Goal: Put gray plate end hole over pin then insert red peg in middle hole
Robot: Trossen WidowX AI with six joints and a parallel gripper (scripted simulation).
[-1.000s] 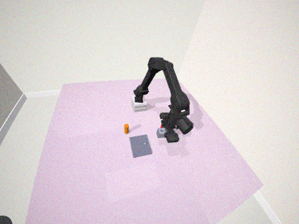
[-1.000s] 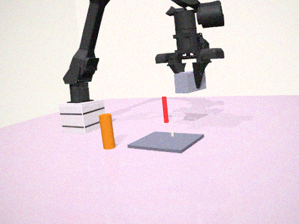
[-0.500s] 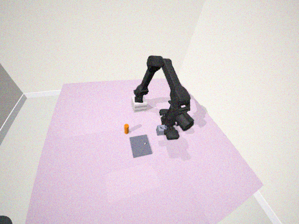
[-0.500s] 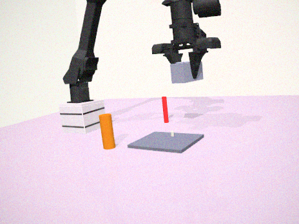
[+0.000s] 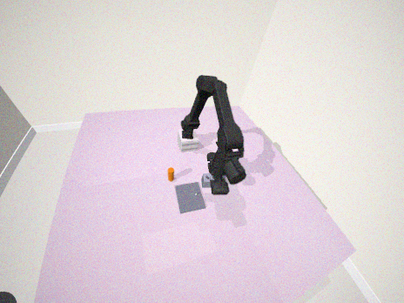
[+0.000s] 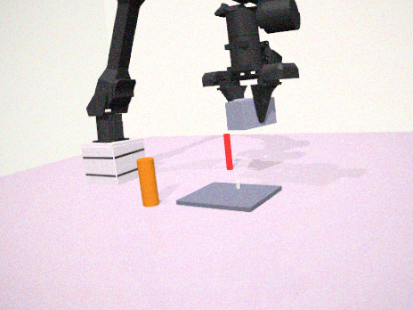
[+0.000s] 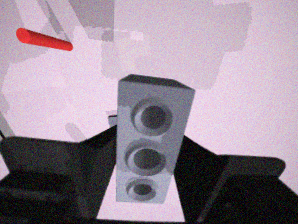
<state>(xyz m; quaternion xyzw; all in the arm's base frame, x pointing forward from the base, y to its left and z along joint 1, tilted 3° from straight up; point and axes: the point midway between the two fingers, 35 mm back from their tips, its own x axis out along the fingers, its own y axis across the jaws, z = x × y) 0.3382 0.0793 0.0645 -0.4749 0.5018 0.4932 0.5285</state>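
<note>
The gray base is 80 mm to the right of my gripper tip and 110 mm below it. From my gripper tip the other things lie so: gray plate (30 mm above); then orange cylinder (100 mm behind, 180 mm to the right, 70 mm below); then red peg (130 mm behind, 80 mm to the left, 70 mm below).
</note>
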